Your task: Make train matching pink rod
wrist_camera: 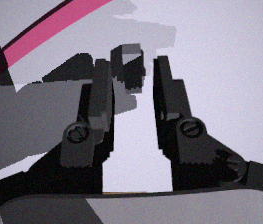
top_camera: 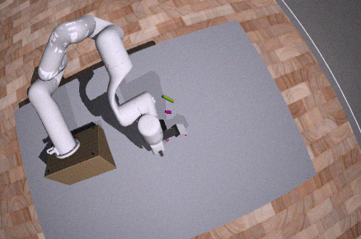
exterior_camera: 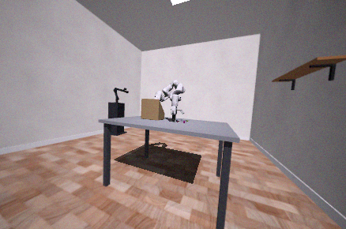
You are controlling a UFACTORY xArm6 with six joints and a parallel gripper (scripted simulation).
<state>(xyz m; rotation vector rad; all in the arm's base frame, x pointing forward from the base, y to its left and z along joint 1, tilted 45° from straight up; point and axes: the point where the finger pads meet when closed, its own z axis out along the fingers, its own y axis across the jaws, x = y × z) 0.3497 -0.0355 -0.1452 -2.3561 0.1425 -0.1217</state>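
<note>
Now: the grey rod 3 cm below my hand. The rest, counted from my hand: lime rod (16 cm to the left, 14 cm ahead, 3 cm below); pink rod (4 cm to the left, 3 cm below, 3 cm ahead).
</note>
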